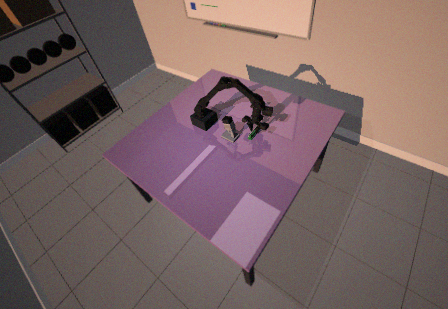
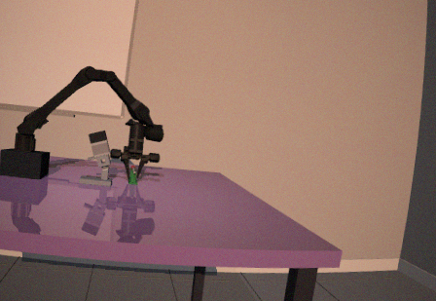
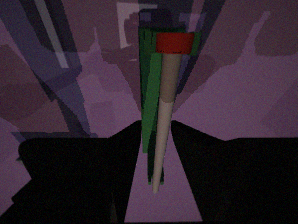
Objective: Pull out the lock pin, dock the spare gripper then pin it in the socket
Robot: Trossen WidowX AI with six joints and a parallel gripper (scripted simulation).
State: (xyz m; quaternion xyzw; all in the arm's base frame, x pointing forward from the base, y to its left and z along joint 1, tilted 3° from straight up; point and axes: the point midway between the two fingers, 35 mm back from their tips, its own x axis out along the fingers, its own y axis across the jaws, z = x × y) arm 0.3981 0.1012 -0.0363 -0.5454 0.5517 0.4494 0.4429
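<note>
The green rest is 10 mm to the left of my gripper tip and 10 mm above it. Round my gripper tip: spare gripper 130 mm behind, 110 mm above, 100 mm to the right; then grey mount 130 mm behind, 100 mm to the right, 40 mm above.
</note>
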